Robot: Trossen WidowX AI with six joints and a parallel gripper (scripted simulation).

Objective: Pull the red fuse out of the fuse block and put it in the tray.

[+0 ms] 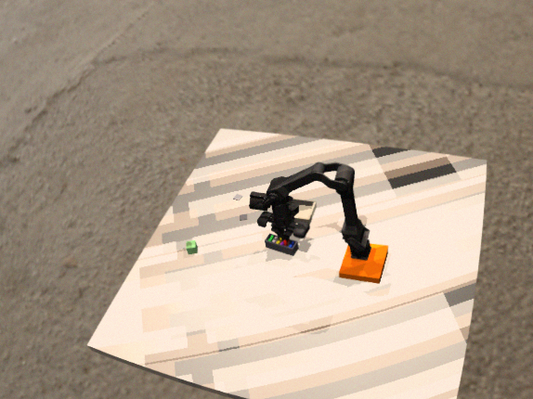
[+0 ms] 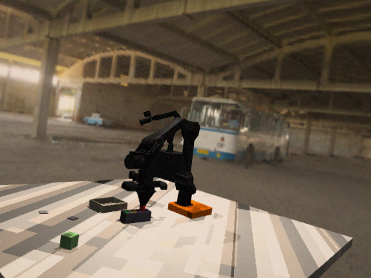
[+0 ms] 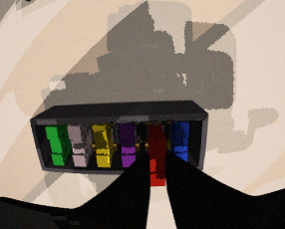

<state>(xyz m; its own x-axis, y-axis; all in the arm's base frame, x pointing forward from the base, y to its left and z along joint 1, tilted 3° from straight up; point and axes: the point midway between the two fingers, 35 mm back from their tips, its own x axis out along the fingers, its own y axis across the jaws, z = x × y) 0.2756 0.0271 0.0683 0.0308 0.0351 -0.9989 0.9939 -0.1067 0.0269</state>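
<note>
My gripper tip is now 19 cm to the left of the tray, 5 cm above it and 3 cm short of it. Round my gripper tip: red fuse 1 cm below; then green cube 36 cm ahead, 11 cm to the left, 4 cm below.
</note>
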